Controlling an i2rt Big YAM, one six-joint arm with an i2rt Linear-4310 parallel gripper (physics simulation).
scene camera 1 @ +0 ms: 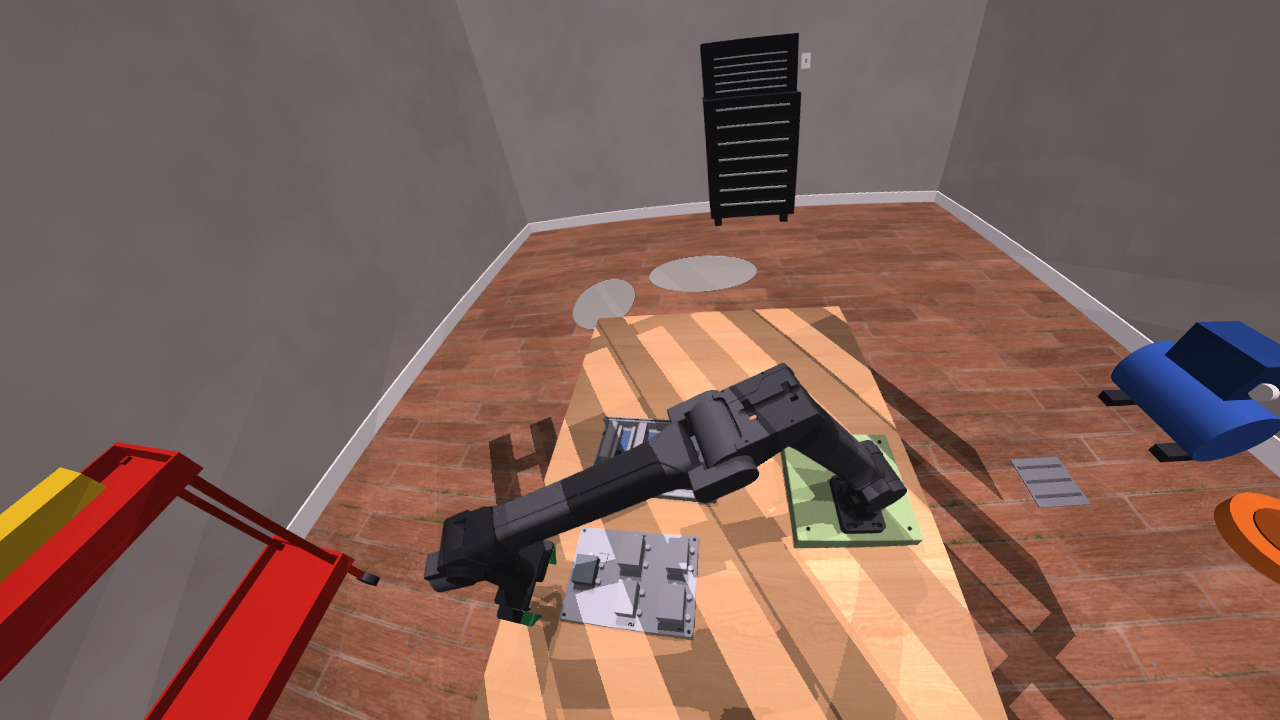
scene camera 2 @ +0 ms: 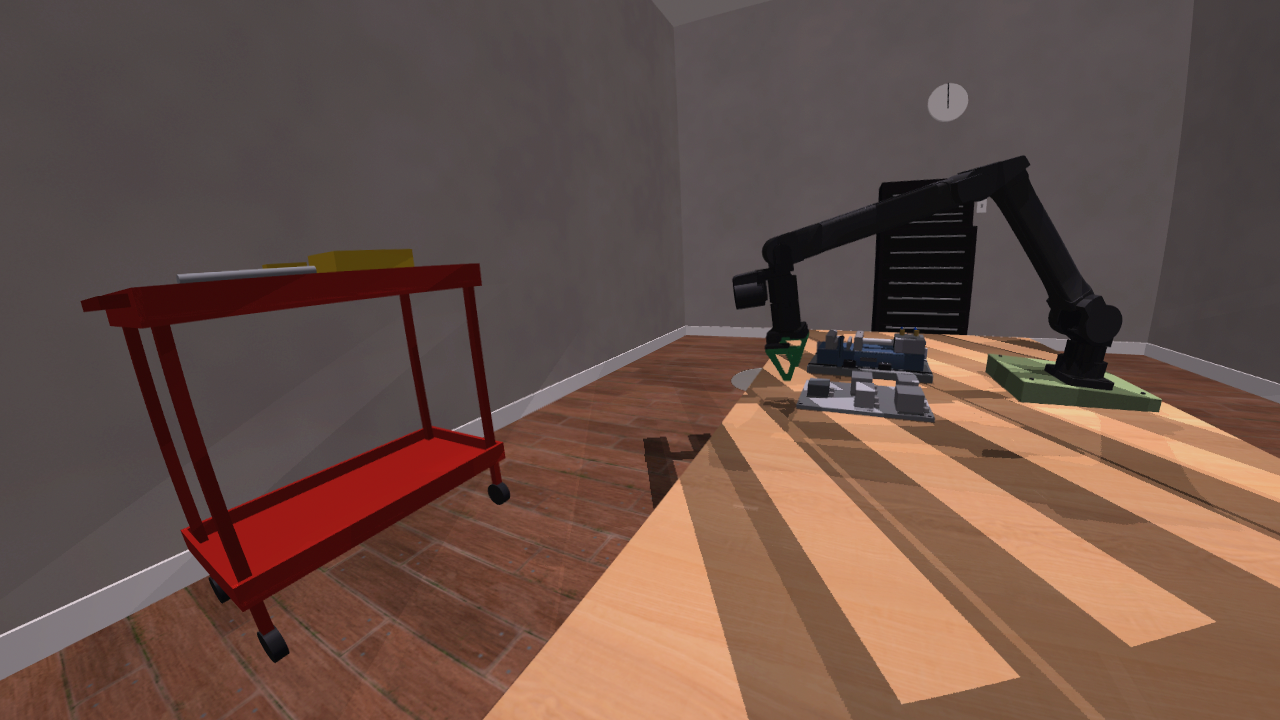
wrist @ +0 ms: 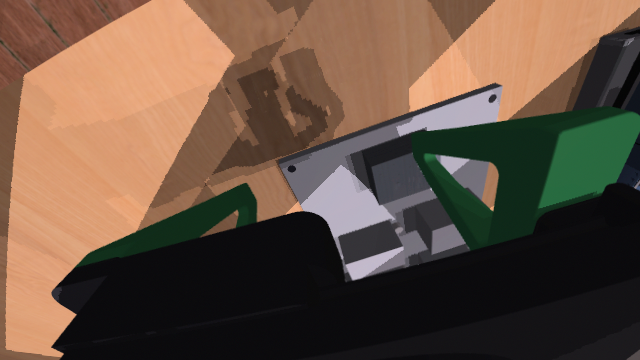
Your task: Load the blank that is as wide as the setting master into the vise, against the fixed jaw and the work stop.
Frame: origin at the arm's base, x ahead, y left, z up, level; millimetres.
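Seen in the pictures: gripper, fingertip midpoint: (scene camera 1: 546,589) (scene camera 2: 791,373) (wrist: 329,169); arm's base, link origin: (scene camera 1: 855,504) (scene camera 2: 1076,379).
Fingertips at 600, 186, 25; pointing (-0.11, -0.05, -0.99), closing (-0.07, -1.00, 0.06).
Offsets run from my fingertips to a thing's middle, as dx, dy, dz.
My gripper (scene camera 1: 541,586) (scene camera 2: 787,371) (wrist: 329,169) is open with its green fingers wide apart and nothing between them. It is low, at the plate's outer edge near the table's left side. The grey plate @[-147, -50, -59] (scene camera 1: 590,608) (scene camera 2: 836,405) (wrist: 330,200) bears several grey blocks with small pins beside them. A darker block @[-56, -54, -42] (scene camera 1: 585,570) (scene camera 2: 818,388) (wrist: 400,172) stands nearest the gripper; in the wrist view the right finger covers part of it. I cannot tell which block matches the master's width. The vise @[-177, -325, -13] (scene camera 1: 626,437) (scene camera 2: 868,355) (wrist: 602,85) stands behind the plate; my arm hides its jaws partly.
The arm's green base plate (scene camera 1: 810,528) (scene camera 2: 1029,385) is at the right side of the wooden table. My forearm spans above the vise. A red cart (scene camera 2: 268,300) stands off the table's left side. A black cabinet (scene camera 1: 751,152) is at the back wall.
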